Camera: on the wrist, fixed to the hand. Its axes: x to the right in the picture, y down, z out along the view.
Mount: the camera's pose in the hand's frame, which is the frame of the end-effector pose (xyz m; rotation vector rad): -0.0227 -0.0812 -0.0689 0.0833 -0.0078 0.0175
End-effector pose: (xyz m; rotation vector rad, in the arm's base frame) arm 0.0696 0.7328 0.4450 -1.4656 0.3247 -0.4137
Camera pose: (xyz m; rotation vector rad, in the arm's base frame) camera 0.0122 0.6776 0.5193 -1.3819 0.3104 -0.4028
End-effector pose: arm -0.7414 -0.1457 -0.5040 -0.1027 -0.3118 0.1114
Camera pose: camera -0.7338 -0.2346 -0.5665 -0.0225 -0.3137 0.1420
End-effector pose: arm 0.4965 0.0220 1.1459 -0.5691 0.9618 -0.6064
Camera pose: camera 0.4088 -0.0309 1.1829 -0.4882 0.9290 -0.6253
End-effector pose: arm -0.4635 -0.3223 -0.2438 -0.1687 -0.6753 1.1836
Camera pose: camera -0.3645 -0.3591 -0.2700 -0.1002 -0.6313 1.2275
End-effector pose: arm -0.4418 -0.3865 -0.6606 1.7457 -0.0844 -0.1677
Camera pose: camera -0.4562 -0.3014 -0.7270 1.8269 -0.1137 -0.1601
